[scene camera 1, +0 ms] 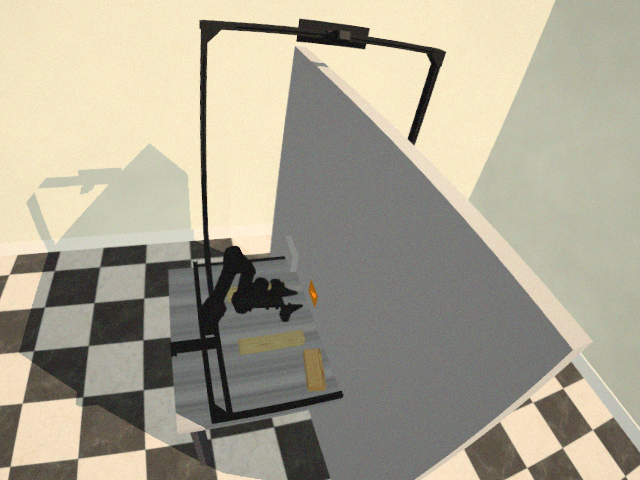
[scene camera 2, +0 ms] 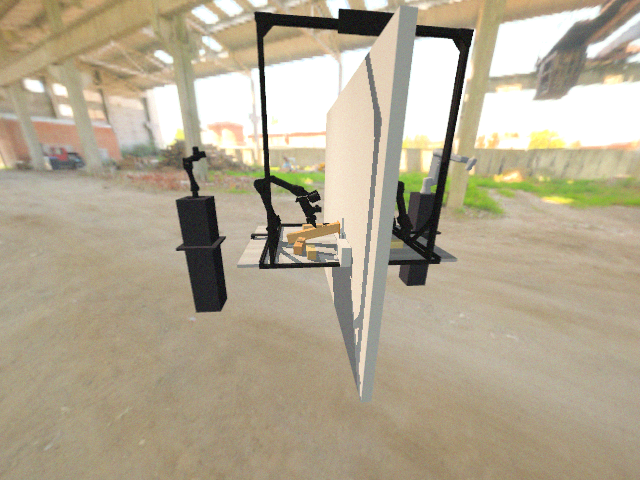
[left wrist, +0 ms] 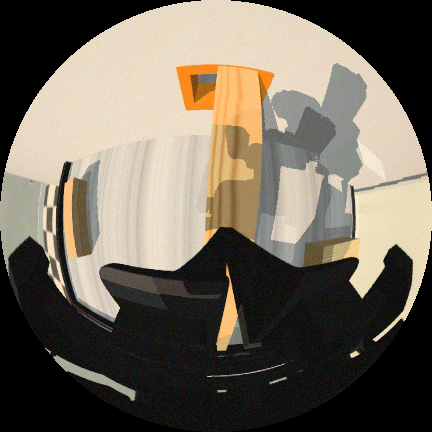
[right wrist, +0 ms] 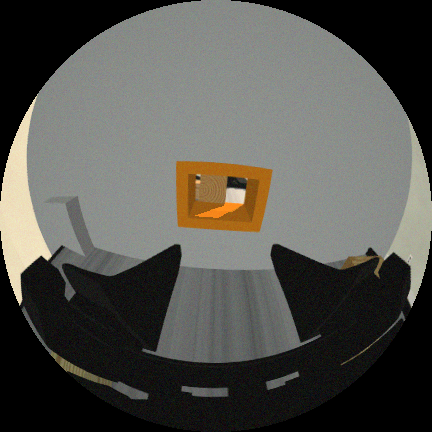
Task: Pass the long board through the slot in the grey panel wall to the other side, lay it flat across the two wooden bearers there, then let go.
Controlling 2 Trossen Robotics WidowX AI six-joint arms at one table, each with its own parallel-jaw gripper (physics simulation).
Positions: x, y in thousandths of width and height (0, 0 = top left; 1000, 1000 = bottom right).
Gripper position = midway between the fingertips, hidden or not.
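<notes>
There is an orange-framed slot (right wrist: 573, 501), which I can also find in the left wrist view (left wrist: 455, 221). A grey panel wall (right wrist: 235, 378) is visible too, and the left wrist view has the wall as well (left wrist: 297, 214). As for my own hands, my left gripper (left wrist: 520, 538) is in sight, while my right gripper (scene camera 1: 470, 624), which can also be seen in the right wrist view (right wrist: 527, 580), is open and holds nothing.
</notes>
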